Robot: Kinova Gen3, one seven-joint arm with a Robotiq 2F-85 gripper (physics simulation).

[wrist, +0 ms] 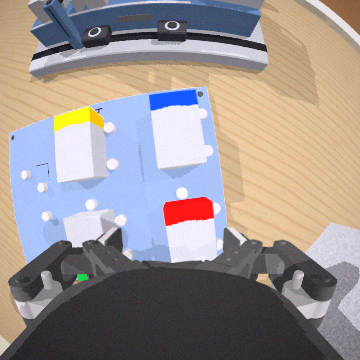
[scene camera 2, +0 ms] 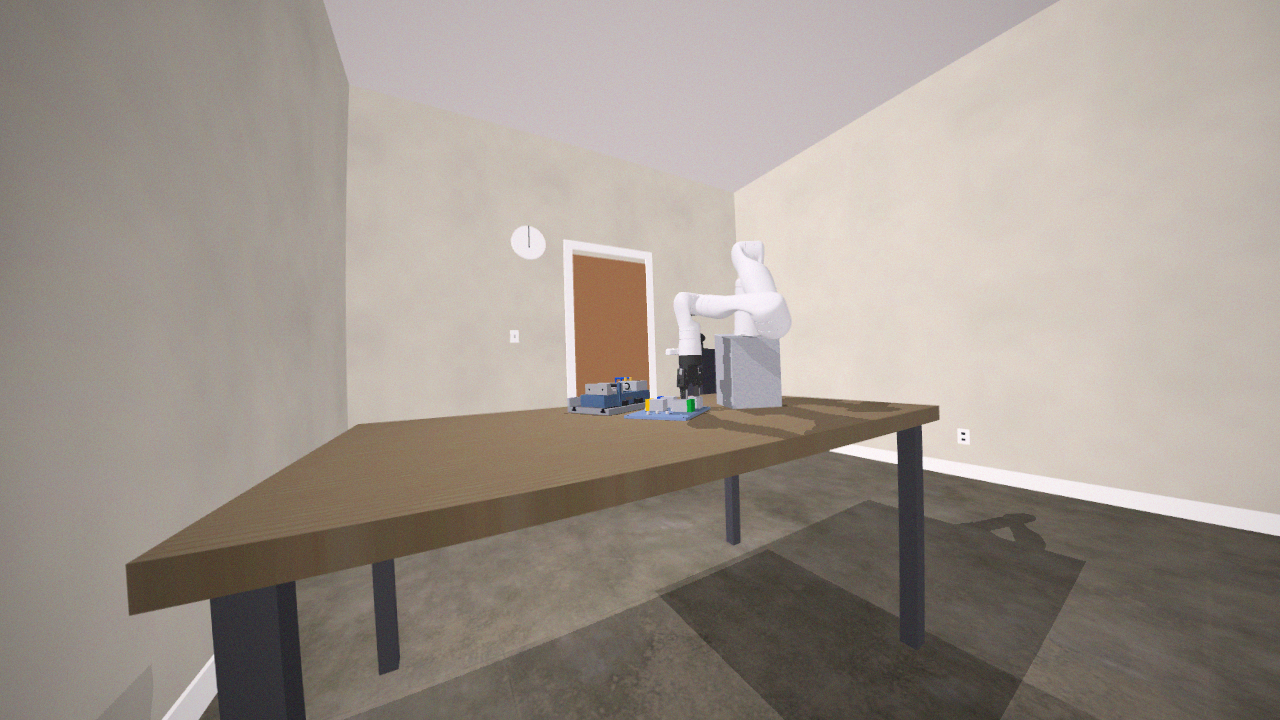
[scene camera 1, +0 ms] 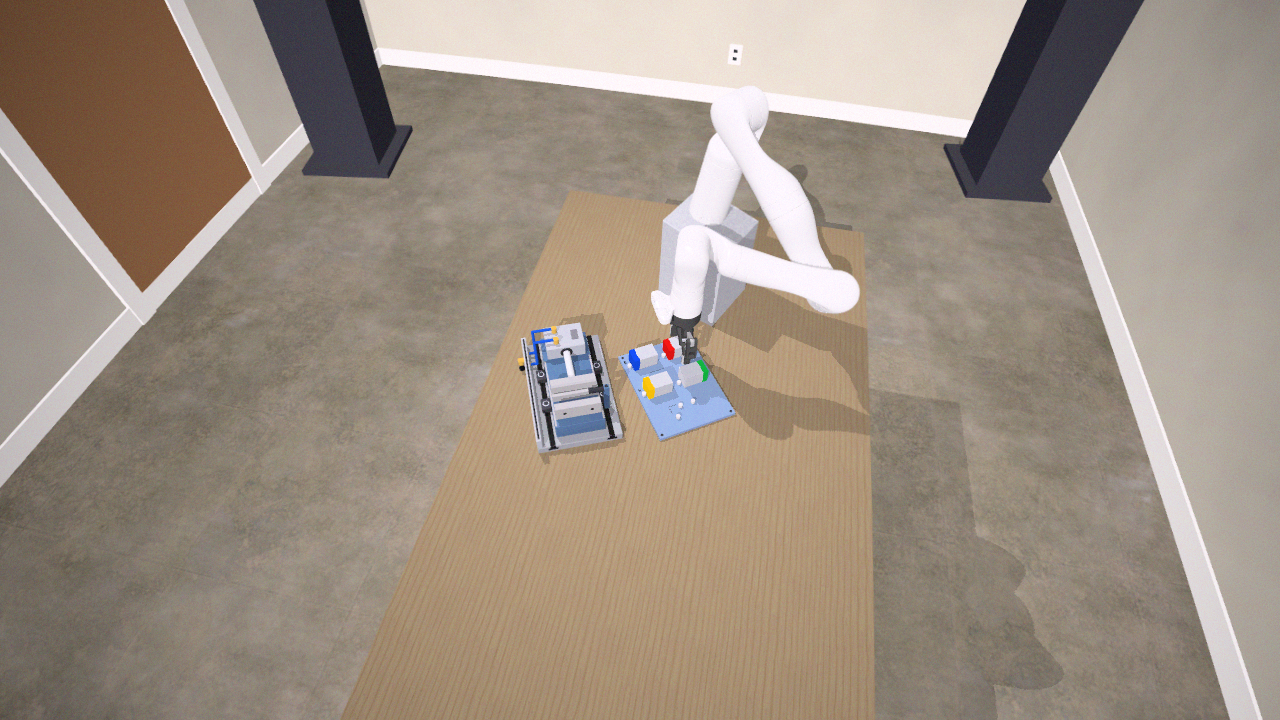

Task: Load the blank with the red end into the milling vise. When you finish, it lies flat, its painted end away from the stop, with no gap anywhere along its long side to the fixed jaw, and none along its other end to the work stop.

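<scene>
The white blank with the red end (scene camera 1: 669, 348) (wrist: 190, 227) lies flat on the light blue board (scene camera 1: 698, 413) (wrist: 132, 187), against small white pegs. Its near end is hidden by the gripper in the wrist view. My gripper (scene camera 1: 687, 358) (scene camera 2: 689, 394) (wrist: 172, 239) is open and empty, low above the board, with its fingers apart on either side of the red-ended blank's line in the wrist view. The milling vise (scene camera 1: 572, 385) (scene camera 2: 608, 395) (wrist: 150, 20) stands beside the board, with its jaws apart. Part of the vise is cut off in the wrist view.
Three more white blanks lie on the board: one with a blue end (scene camera 1: 644, 356) (wrist: 178, 135), one with a yellow end (scene camera 1: 658, 385) (wrist: 81, 150), and one with a green end (scene camera 1: 692, 373) (wrist: 87, 227) near the left finger. The grey robot pedestal (scene camera 1: 677, 259) (scene camera 2: 751, 371) stands behind the board.
</scene>
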